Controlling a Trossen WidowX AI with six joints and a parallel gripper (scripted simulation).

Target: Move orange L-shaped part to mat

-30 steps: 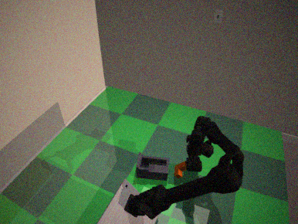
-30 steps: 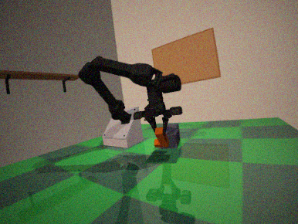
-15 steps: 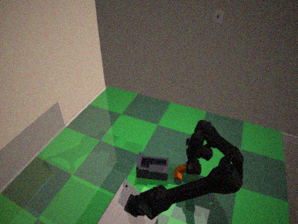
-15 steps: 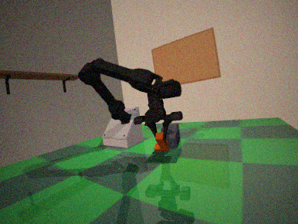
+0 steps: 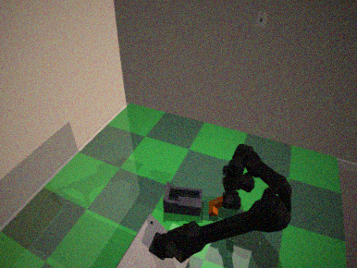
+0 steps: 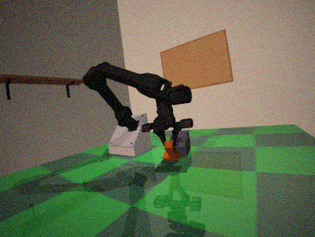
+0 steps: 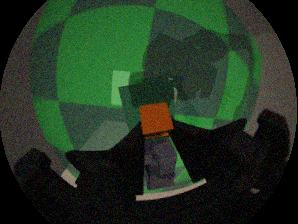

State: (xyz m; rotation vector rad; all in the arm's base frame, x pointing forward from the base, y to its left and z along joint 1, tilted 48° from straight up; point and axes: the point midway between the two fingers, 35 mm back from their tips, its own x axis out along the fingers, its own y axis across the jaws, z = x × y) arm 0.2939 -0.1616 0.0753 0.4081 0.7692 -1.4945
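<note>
My gripper tip is now 3 cm to the right of the orange L-shaped part, 3 cm above it and 2 cm past it.
</note>
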